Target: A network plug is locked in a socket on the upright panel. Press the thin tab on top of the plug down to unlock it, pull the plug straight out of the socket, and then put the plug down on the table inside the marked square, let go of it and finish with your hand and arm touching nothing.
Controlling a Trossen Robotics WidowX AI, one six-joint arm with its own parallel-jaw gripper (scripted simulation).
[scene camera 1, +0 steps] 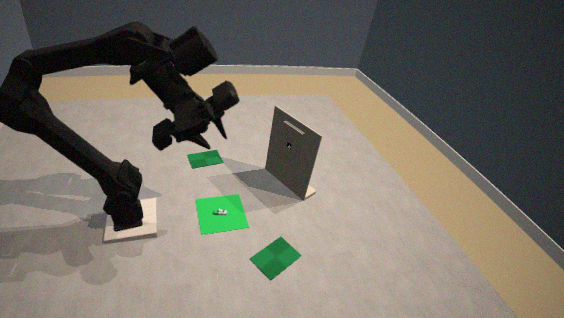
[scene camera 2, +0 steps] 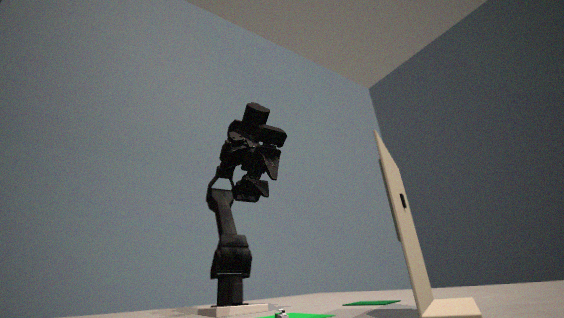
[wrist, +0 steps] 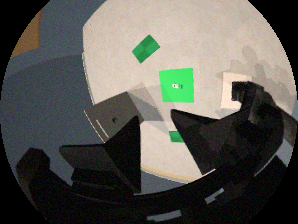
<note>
I see my gripper (scene camera 1: 217,143), an upright panel (wrist: 107,117) and a green marked square (scene camera 1: 235,219).
My gripper shows as well in scene camera 2 (scene camera 2: 270,188) and in the wrist view (wrist: 154,116). The green marked square is seen too in the wrist view (wrist: 184,77).
</note>
